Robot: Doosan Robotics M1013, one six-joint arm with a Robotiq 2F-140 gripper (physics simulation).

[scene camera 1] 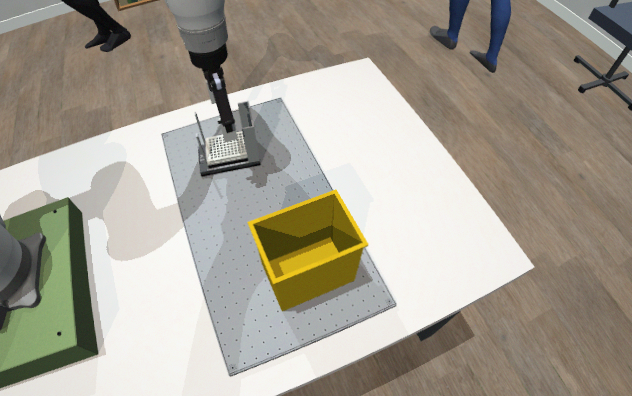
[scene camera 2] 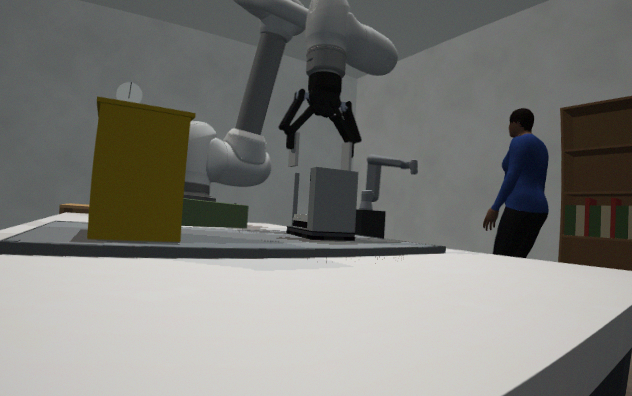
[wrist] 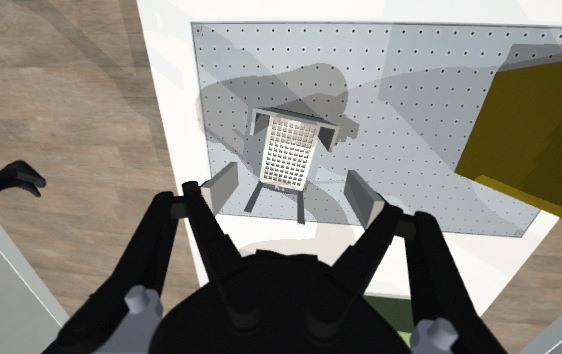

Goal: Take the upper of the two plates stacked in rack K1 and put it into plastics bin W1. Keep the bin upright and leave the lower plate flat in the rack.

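Places are measured from the arm's base along level axes (x back, y left, z down), in centimetres.
Pixels of known places: gripper, fingertip midpoint: [wrist: 290, 177]; arm's base, origin of the base link: [scene camera 1: 7, 277] [scene camera 2: 186, 199].
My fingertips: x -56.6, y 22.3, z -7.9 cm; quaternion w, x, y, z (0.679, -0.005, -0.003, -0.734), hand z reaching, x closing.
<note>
For each thing: its middle in the pictures, then the offset to it from my fingertips. Level surfaces: height alone.
- upper plate, body centre: [wrist: 288, 154] [scene camera 1: 230, 146] dx +0.0, dy +0.9, dz +10.7 cm
- rack K1, body centre: [wrist: 285, 164] [scene camera 2: 320, 204] [scene camera 1: 224, 139] dx +1.0, dy +1.0, dz +7.6 cm
- Yellow bin W1, body centre: [scene camera 2: 135, 176] [scene camera 1: 307, 254] dx -9.3, dy -36.6, dz +5.7 cm
- white table, its level: dz +16.0 cm
The upper plate [scene camera 1: 226, 151] [wrist: 289, 156] is a white grid-topped plate lying flat in rack K1 [scene camera 1: 254, 145] [scene camera 2: 333, 200] [wrist: 296, 115], between the rack's grey wall and its thin uprights. The lower plate is hidden beneath it; its edge cannot be told apart. My gripper [scene camera 1: 229, 135] [scene camera 2: 320, 159] [wrist: 290, 177] is open and empty, pointing down over the rack. In the scene camera 2 view its fingertips are near the height of the rack wall's top. Yellow bin W1 [scene camera 1: 320, 280] [scene camera 2: 140, 175] [wrist: 515, 135] stands upright, apart from the rack; its visible inside is empty.
The rack and bin stand on a grey perforated board [scene camera 1: 220, 280] [scene camera 2: 240, 250] [wrist: 425, 45] on a white table [scene camera 1: 425, 225] [scene camera 2: 300, 310]. A green robot base block [scene camera 1: 55, 280] [scene camera 2: 215, 213] is beside the board. People [scene camera 1: 500, 30] [scene camera 2: 525, 170] stand beyond the table.
</note>
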